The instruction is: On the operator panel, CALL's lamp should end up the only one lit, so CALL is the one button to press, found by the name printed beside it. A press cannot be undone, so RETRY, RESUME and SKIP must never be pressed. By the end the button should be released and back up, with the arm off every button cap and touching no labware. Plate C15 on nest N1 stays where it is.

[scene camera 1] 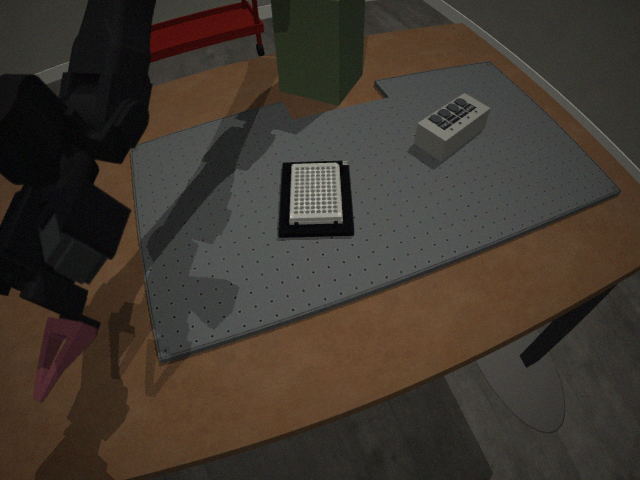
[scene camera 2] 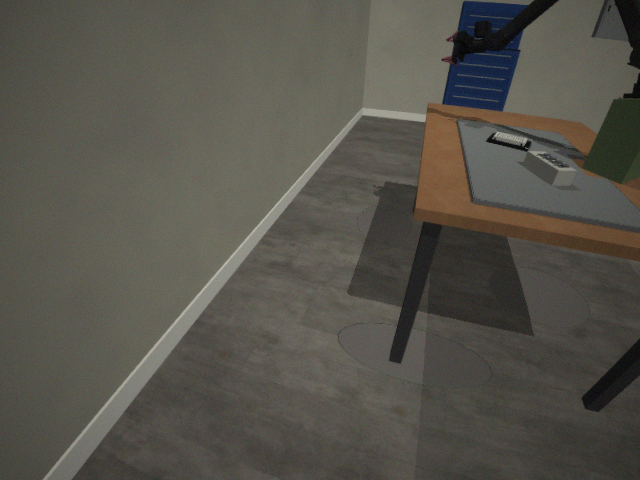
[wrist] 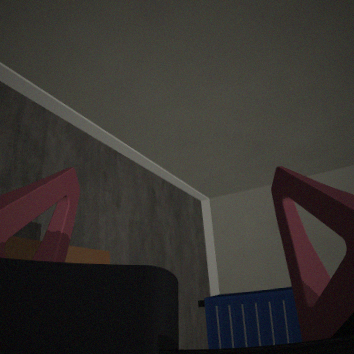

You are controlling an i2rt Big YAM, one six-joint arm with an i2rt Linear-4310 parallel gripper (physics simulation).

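Places are measured from the arm's base along level axes (x ahead, y left, z up), in metres.
Pixels of known places: gripper, fingertip midpoint: (scene camera 2: 444,50) (wrist: 174,177).
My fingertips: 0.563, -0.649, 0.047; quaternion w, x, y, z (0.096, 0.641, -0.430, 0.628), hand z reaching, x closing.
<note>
Ahead of a thing's pixels: the offset from my fingertips to its top centre, as dx, dy, dz. Level surfaces: height alone.
The operator panel, a pale box {-0.249, +0.766, -0.252} (scene camera 1: 434,142) (scene camera 2: 560,176), stands on the grey perforated board with a row of dark round button caps on top. Its printed names are too small to read, and no lamp looks clearly lit. The white well plate {-0.247, +0.438, -0.281} (scene camera 1: 315,191) (scene camera 2: 510,137) sits flat on the black nest {-0.247, +0.438, -0.286} (scene camera 1: 316,230), left of the panel in the first scene view. My gripper (scene camera 2: 446,50) (wrist: 174,177) is open and empty, with pink fingers spread wide. It is raised at the far left in the first scene view, away from panel and plate, touching neither.
The grey board {dz -0.308} (scene camera 1: 413,232) (scene camera 2: 496,188) lies on the wooden table {dz -0.321} (scene camera 1: 361,361) (scene camera 2: 439,191). A green block (scene camera 1: 315,56) (scene camera 2: 615,139) stands at the table's back edge, under the arm's base. A red cart (scene camera 1: 206,33) and a blue cabinet (scene camera 2: 478,77) (wrist: 250,322) stand beyond the table.
</note>
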